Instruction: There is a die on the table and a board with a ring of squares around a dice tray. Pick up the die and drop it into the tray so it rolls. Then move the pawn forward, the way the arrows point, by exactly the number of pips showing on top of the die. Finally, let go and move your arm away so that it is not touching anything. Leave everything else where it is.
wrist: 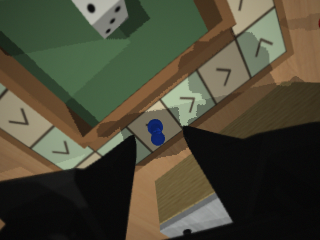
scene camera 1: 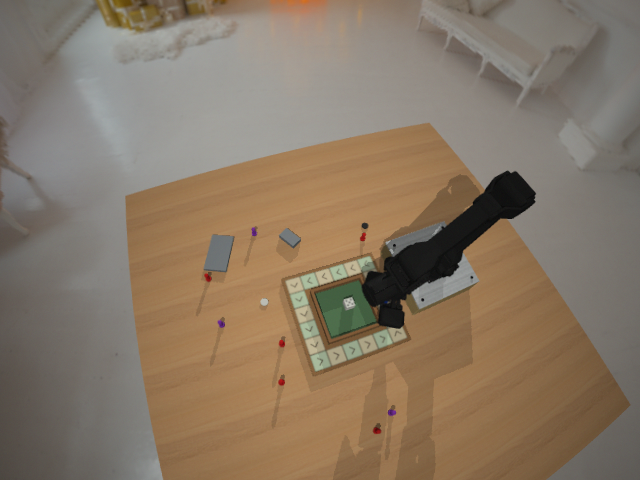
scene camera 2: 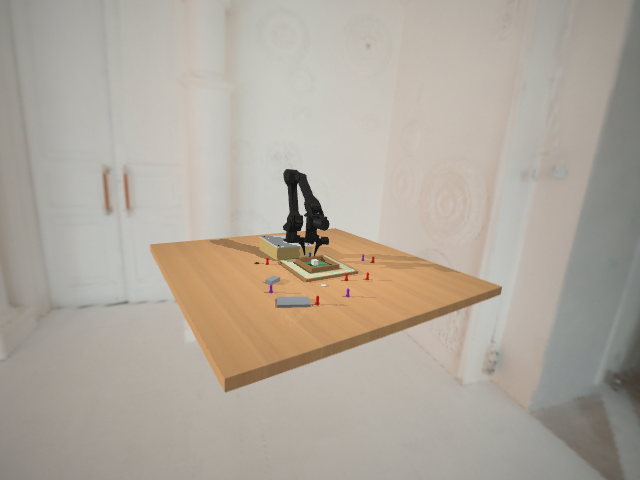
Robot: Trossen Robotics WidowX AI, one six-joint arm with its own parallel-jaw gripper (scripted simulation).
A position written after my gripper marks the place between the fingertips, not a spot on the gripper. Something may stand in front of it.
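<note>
My gripper [scene camera 1: 386, 301], visible. Gripper [wrist: 159, 134], visible too.
</note>
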